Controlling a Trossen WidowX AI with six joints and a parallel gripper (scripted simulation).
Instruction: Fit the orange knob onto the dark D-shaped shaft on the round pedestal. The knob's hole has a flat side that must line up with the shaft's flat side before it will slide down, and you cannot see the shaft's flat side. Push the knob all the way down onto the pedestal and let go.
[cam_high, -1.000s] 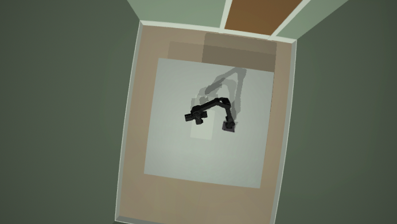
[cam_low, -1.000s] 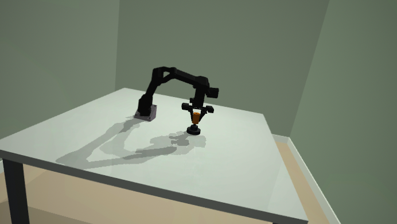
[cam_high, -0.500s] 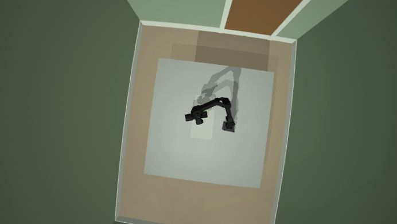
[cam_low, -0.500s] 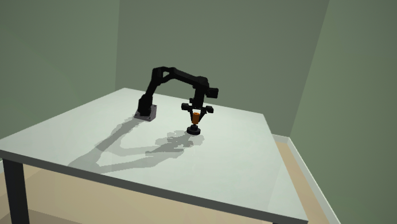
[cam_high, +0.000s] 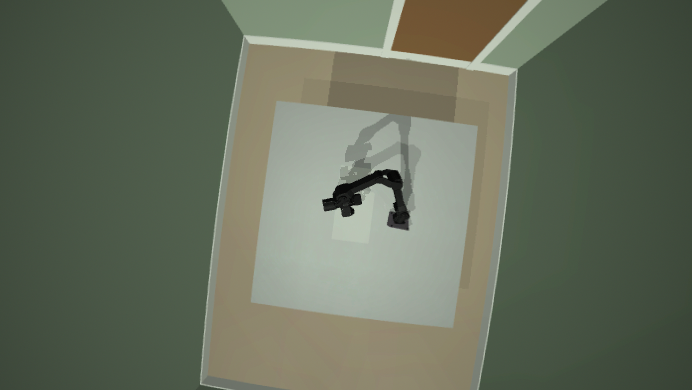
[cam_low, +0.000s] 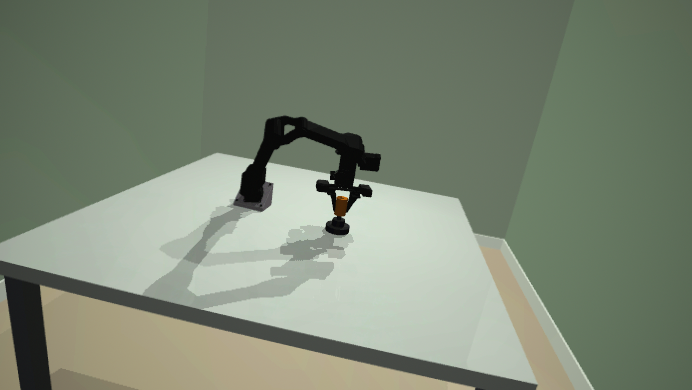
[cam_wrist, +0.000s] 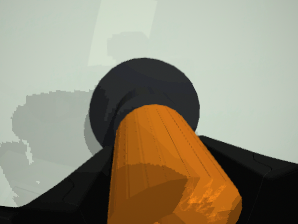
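My gripper tip is now 2 cm below the orange knob. Also, from my gripper tip: round dark pedestal (4 cm below).
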